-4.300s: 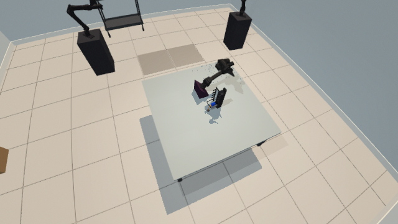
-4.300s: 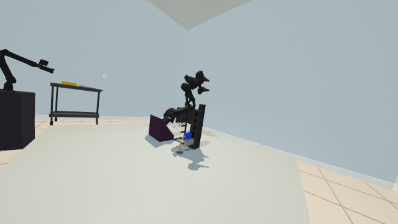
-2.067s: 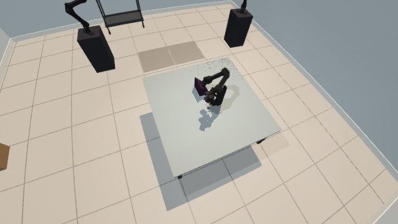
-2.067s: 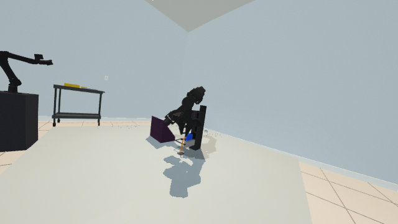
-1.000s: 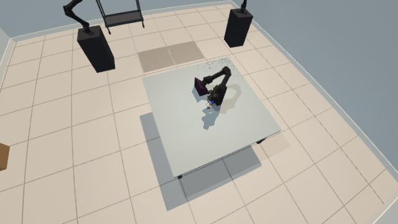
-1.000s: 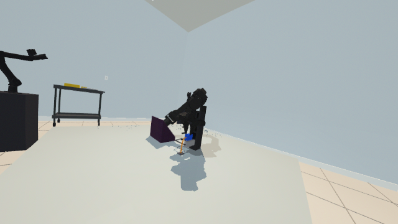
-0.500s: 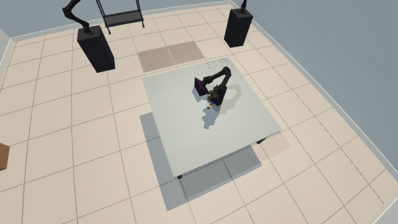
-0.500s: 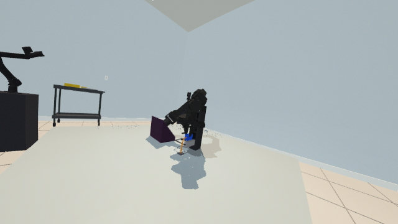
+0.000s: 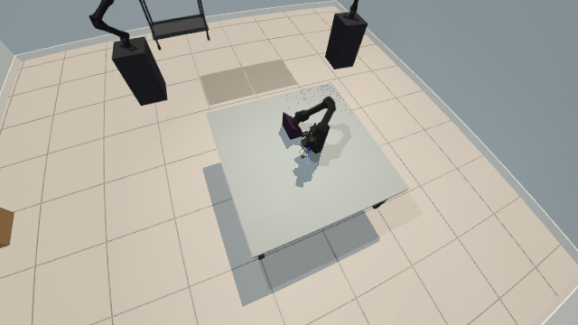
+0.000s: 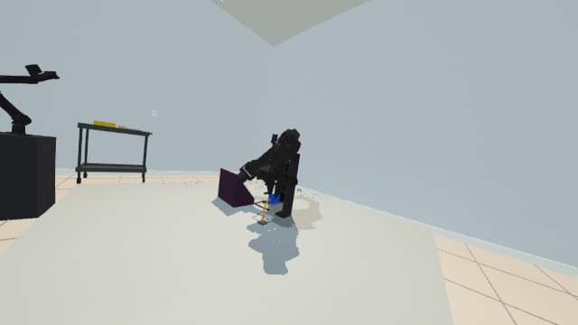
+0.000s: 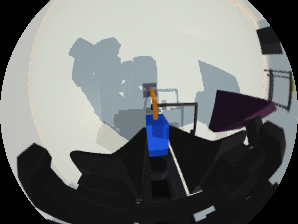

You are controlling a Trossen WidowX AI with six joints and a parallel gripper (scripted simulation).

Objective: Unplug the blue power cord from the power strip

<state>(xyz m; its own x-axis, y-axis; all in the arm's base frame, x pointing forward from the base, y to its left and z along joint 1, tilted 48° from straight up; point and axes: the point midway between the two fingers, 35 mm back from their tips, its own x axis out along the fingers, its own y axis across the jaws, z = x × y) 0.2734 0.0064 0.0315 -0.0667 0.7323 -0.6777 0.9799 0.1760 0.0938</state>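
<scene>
The blue plug lies 10 mm behind my gripper tip and 30 mm to the left of it.
</scene>
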